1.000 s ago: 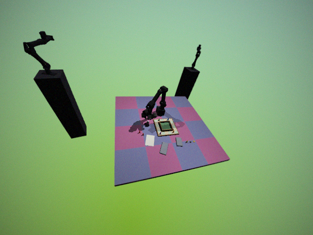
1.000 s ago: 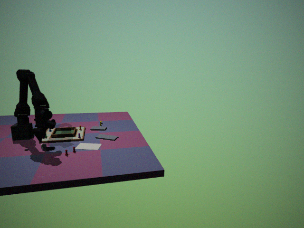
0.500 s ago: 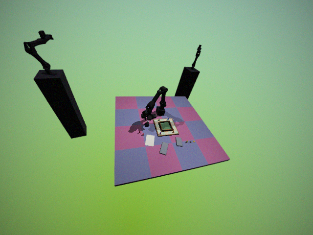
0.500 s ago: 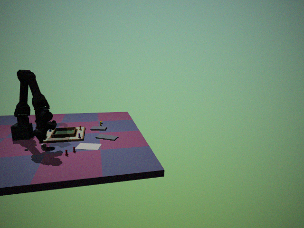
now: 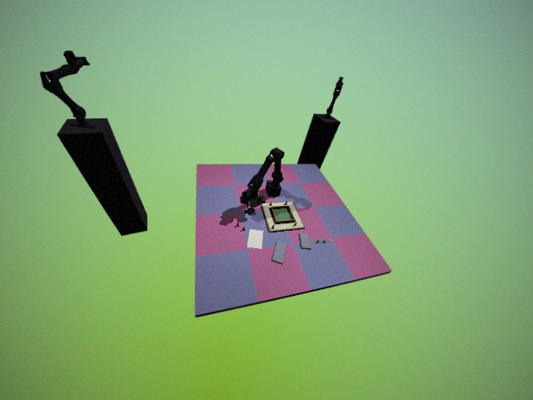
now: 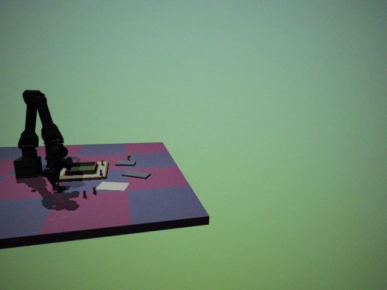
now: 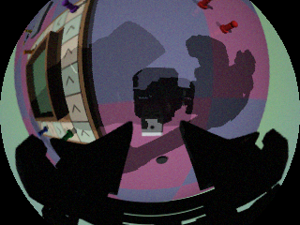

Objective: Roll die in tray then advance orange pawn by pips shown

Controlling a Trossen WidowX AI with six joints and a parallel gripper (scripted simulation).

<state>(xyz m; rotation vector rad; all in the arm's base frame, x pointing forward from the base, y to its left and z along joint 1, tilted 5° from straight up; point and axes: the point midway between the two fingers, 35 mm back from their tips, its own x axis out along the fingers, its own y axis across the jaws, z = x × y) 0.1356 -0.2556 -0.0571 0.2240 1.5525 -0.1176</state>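
Now: the die 10 mm to the left of my gripper tip and 10 mm below it. The rest, counted from my gripper tip: green pawn 10 mm ahead, 170 mm to the left; then purple pawn 230 mm ahead, 90 mm to the left; then green tray 130 mm ahead, 220 mm to the left, 20 mm below.
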